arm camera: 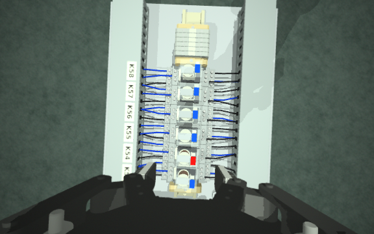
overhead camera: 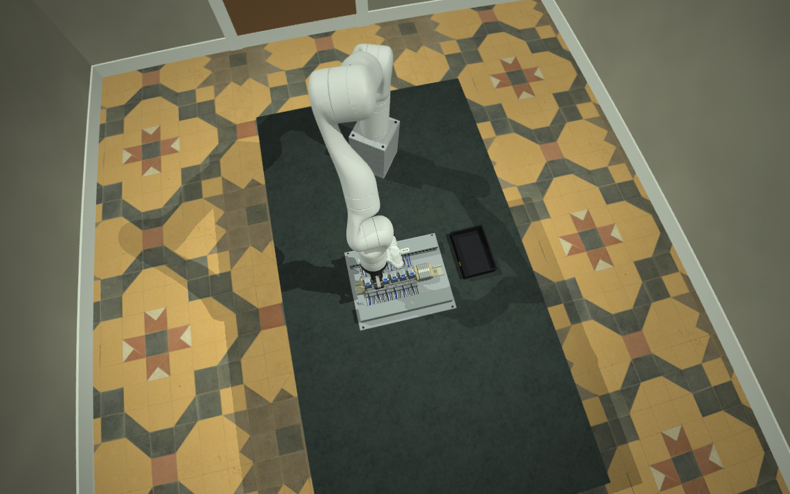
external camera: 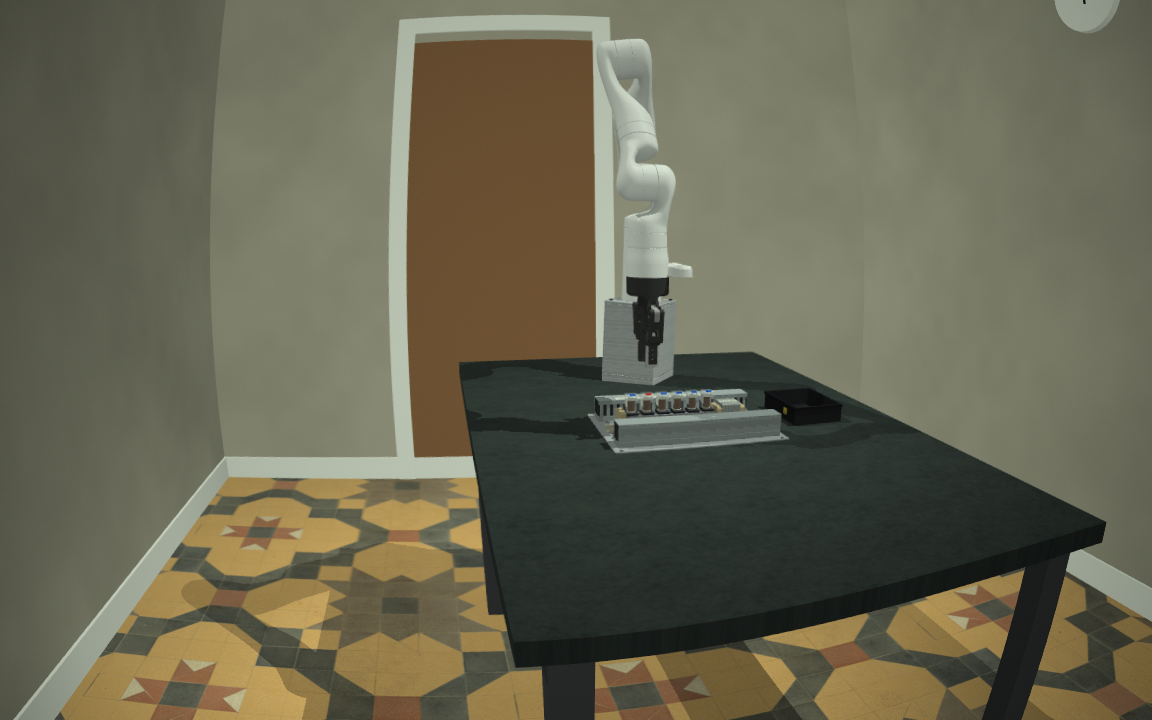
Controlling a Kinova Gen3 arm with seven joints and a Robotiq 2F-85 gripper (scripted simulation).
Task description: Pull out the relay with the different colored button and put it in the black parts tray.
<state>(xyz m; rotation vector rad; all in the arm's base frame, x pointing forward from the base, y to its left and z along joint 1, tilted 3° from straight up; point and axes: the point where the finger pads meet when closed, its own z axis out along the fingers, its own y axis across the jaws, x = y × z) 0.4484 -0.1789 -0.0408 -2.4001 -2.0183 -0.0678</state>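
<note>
Right now the clear relay is 90 mm below my hand. The rest, counted from my hand: panel: 130 mm below, 70 mm to the left, 10 mm ahead; then black parts tray: 340 mm to the left, 120 mm below, 30 mm ahead.
</note>
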